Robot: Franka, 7 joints.
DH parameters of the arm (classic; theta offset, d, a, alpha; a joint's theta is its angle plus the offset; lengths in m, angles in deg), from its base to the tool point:
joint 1: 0 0.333 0 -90
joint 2: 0 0 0 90
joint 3: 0 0.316 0.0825 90
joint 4: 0 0 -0.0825 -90
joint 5: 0 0.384 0 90
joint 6: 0 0 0.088 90
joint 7: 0 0.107 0 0
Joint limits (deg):
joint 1: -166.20..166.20
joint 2: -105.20..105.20
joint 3: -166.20..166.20
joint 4: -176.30..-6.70
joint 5: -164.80..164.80
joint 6: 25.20..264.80
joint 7: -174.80..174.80
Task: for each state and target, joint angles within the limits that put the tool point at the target. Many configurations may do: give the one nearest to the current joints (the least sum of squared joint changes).
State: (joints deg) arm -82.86 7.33 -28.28 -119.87 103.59 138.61 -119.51
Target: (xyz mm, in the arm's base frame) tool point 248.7 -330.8 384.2
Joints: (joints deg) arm -55.27 -21.22 -1.72 -152.08 100.74 128.68 -119.51
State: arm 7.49 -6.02 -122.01 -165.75 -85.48 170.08 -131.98
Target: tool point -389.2 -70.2 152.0
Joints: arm -21.67 -16.28 -156.20 -148.66 -83.18 157.75 -131.98
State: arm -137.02 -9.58 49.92 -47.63 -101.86 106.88 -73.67
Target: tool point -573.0 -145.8 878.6
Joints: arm -166.20 14.99 12.96 -54.20 -99.36 98.45 -73.67
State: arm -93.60 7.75 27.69 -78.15 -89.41 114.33 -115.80
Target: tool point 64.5 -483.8 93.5
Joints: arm -96.64 35.46 20.25 -126.00 -82.63 110.49 -115.80
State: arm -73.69 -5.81 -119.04 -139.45 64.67 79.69 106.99
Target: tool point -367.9 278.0 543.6
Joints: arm -89.27 16.85 -145.79 -120.30 65.66 75.07 106.99
